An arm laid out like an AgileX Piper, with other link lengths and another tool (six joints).
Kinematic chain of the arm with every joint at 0, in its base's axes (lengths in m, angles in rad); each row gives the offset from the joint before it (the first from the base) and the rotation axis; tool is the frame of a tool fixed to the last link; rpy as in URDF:
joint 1: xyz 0 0 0.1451 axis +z
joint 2: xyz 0 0 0 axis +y
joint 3: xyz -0.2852 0 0.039 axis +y
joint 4: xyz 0.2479 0 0.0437 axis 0.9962 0 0.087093
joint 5: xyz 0 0 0 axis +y
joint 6: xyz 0.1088 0 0.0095 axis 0.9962 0 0.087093
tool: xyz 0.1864 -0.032 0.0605 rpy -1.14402 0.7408 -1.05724
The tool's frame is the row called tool.
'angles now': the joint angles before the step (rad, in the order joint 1, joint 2, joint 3, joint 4, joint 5, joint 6). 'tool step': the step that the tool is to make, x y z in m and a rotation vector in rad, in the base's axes. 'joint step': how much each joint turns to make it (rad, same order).
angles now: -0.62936, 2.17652, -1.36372, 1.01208, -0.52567, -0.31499
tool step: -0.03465, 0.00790, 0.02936, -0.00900, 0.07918, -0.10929
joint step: 0.03852, -0.08170, 0.00001, 0.34699, -0.08517, -0.34769
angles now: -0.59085, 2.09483, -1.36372, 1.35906, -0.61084, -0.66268
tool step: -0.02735, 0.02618, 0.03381, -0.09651, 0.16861, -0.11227
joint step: 0.10604, -0.02506, 0.00001, 0.16305, -0.25956, -0.22967
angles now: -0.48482, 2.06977, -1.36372, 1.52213, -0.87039, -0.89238
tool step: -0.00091, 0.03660, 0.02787, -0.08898, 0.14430, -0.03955
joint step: 0.11629, -0.00002, 0.00001, 0.04386, -0.20610, -0.12097
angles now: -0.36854, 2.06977, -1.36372, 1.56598, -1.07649, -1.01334
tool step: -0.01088, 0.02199, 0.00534, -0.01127, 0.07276, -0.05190
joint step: 0.05750, 0.00001, -0.00001, 0.06415, -0.11110, -0.06830
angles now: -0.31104, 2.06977, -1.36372, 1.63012, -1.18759, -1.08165
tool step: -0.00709, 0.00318, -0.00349, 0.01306, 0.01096, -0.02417
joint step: 0.00476, 0.00000, 0.00001, 0.02931, -0.01929, -0.01397
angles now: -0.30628, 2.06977, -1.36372, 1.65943, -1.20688, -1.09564
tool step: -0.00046, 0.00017, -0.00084, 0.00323, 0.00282, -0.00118
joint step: -0.00001, -0.00001, -0.00001, 0.00390, 0.00000, -0.00395
